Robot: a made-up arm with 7 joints.
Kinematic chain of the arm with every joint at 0, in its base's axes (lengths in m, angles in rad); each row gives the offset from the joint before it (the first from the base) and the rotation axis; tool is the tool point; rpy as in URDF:
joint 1: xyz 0 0 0.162 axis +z
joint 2: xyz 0 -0.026 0.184 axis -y
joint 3: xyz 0 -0.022 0.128 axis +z
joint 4: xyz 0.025 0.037 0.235 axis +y
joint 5: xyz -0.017 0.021 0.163 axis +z
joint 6: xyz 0 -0.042 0.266 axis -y
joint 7: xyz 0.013 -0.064 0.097 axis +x
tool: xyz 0 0 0 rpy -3.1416 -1.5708 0
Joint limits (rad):
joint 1: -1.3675..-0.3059
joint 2: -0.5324..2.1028
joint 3: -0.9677..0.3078
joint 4: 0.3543..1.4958
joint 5: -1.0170..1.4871
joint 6: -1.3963..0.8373
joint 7: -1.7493..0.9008
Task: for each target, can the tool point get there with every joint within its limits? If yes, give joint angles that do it. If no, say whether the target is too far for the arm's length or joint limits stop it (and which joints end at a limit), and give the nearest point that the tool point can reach.
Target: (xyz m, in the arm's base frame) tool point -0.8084 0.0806 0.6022
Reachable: yes | joints -0.4709 1.6585 -0.5388 0.8585 -0.1061 0.1737 -1.5011
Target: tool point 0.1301 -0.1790 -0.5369
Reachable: no: joint limits stop it (at a limit: joint 2, joint 4) | nearest point 0.3234 -0.4449 0.3355 | short by 0.932 m
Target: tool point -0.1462 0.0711 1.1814
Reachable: yes | joints -1.2249 0.6059 -0.0927 0.8965 -0.4165 0.3623 -1.2371
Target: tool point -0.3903 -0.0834 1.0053
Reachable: yes | joints -0.4616 1.1696 -0.4025 1.0793 1.1311 0.2171 -0.3605
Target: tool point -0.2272 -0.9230 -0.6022
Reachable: no: too far | nearest point -0.0770 -0.6488 0.3425 | short by 0.995 m
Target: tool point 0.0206 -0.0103 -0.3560
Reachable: no: joint limits stop it (at a limit: joint 1, joint 2, joint 3, joint 4, joint 5, joint 6) | nearest point -0.3287 0.6276 -0.0513 | short by 0.789 m
